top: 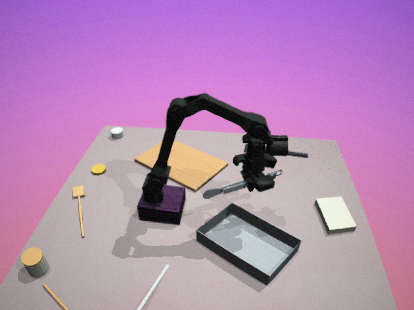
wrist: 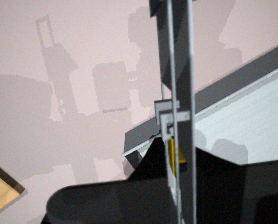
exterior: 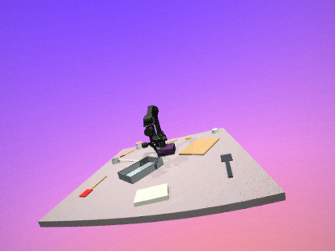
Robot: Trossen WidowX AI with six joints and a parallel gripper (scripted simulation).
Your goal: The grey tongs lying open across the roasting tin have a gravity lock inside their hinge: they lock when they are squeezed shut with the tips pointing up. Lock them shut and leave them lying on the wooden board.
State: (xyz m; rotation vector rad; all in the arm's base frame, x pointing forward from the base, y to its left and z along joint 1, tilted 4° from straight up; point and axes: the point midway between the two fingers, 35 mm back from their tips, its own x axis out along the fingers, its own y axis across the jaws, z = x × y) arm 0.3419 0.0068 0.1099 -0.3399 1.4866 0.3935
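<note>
My gripper tip is 290 mm past the wooden board, 330 mm to the right of it and 120 mm above it. From my gripper tip the other things lie so: broader tong arm 40 mm behind, 20 mm to the right, 40 mm above; then yellow mark 20 mm ahead, 10 mm to the left, 40 mm above; then roasting tin 160 mm to the right, 100 mm below.
</note>
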